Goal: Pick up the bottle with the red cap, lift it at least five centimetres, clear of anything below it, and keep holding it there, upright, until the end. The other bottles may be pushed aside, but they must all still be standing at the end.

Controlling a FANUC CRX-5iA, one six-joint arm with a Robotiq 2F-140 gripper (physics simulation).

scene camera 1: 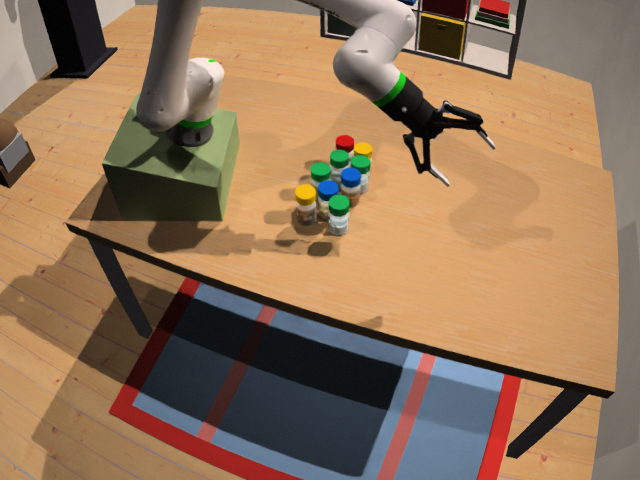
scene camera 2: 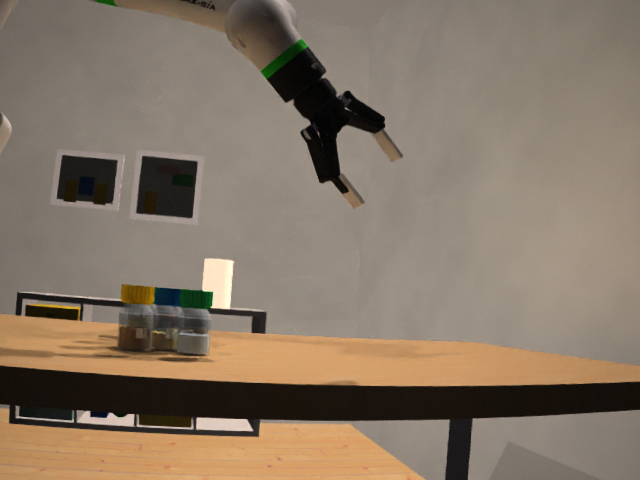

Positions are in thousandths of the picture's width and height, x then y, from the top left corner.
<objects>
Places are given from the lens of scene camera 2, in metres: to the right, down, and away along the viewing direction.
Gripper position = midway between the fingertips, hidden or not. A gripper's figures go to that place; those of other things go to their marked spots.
my gripper (scene camera 2: 593, 378): 0.11, -0.11, 1.02
green-capped bottle (scene camera 2: 304, 678): -0.20, 0.14, 0.87
blue-capped bottle (scene camera 2: 259, 657): -0.26, 0.12, 0.90
</objects>
